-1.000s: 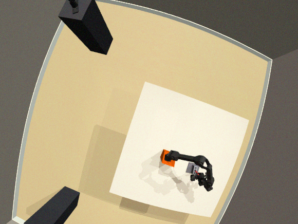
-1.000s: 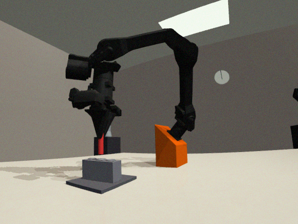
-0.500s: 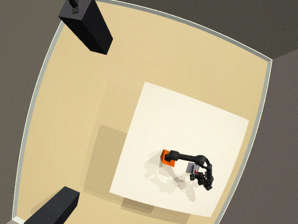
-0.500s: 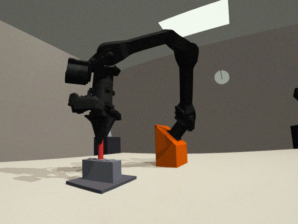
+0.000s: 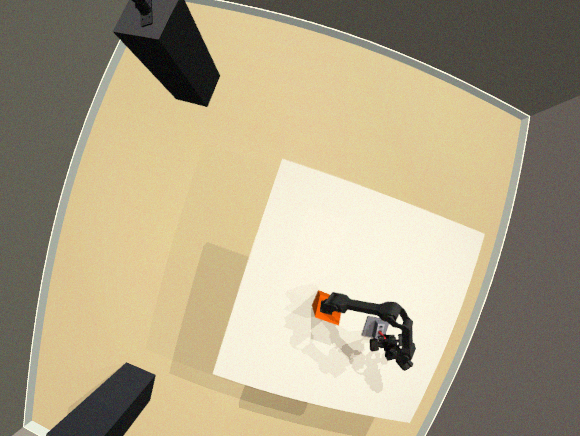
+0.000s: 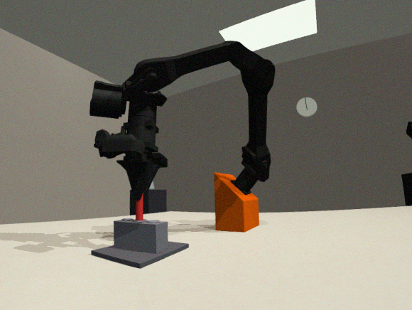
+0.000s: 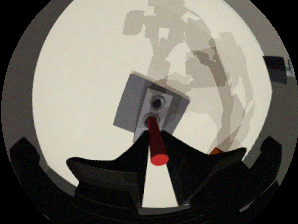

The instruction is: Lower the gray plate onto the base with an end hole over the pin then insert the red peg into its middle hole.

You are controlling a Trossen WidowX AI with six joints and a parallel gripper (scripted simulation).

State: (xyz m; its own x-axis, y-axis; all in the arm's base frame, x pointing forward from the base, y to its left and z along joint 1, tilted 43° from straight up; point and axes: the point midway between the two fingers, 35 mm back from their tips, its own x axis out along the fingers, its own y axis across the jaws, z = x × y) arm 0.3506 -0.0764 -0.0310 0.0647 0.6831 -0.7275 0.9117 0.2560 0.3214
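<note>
Now: gripper tip right at the red peg. Round my gripper tip: plate: 50 mm below; base: 90 mm below, 20 mm to the left.
</note>
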